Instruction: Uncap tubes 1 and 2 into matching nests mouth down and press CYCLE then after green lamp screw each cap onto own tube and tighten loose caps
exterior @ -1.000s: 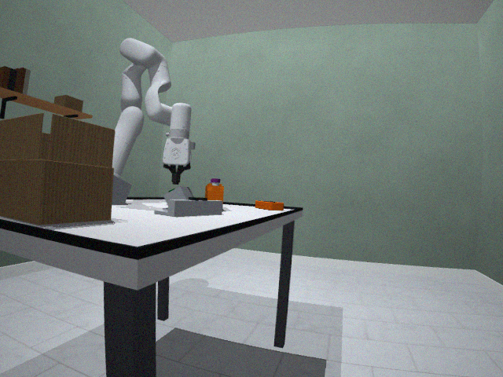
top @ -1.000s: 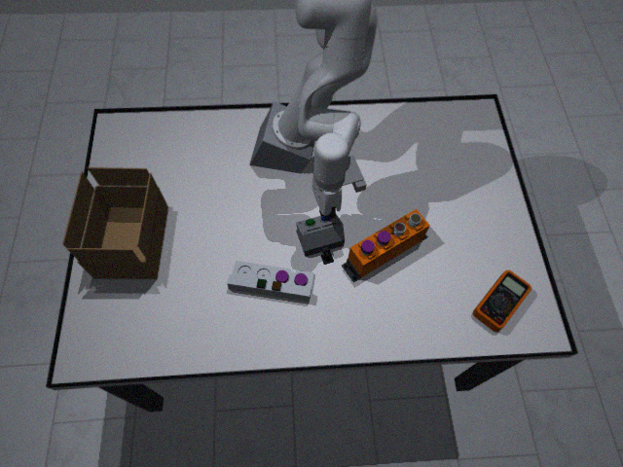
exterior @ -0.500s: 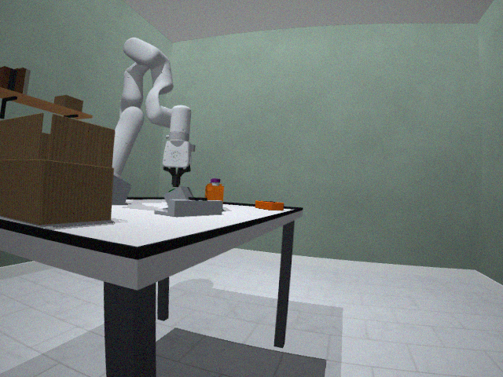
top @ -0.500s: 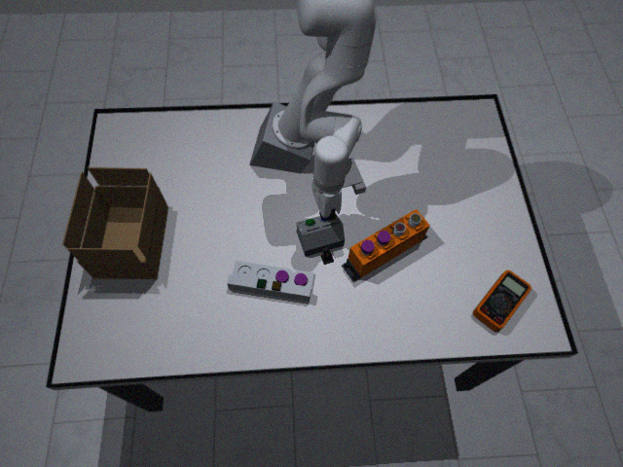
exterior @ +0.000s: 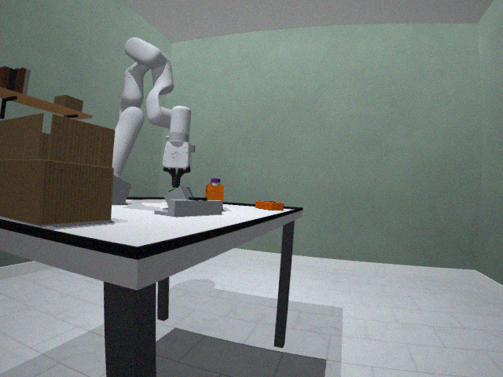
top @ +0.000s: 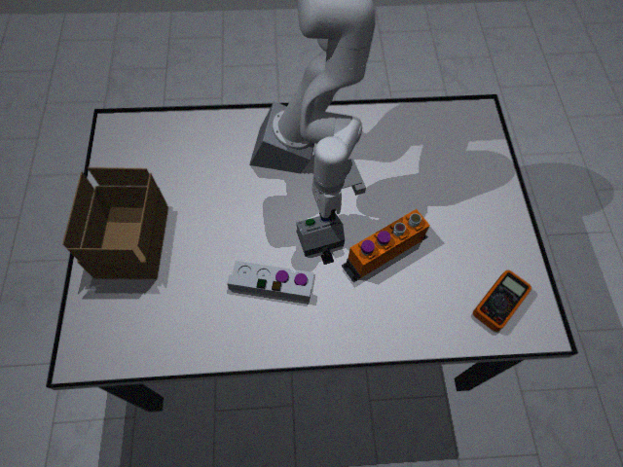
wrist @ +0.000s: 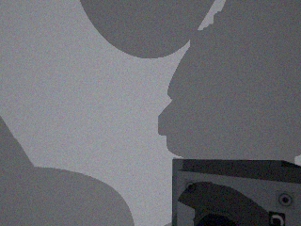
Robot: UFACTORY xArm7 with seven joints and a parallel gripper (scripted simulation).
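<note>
The blue key lies 3 cm below my hand. From my hand the other things lie so: green key 2 cm ahead, 4 cm to the right, 3 cm below; purple cap 16 cm ahead, 11 cm to the right, 9 cm below; grey key housing 3 cm ahead, 2 cm to the right, 5 cm below.
</note>
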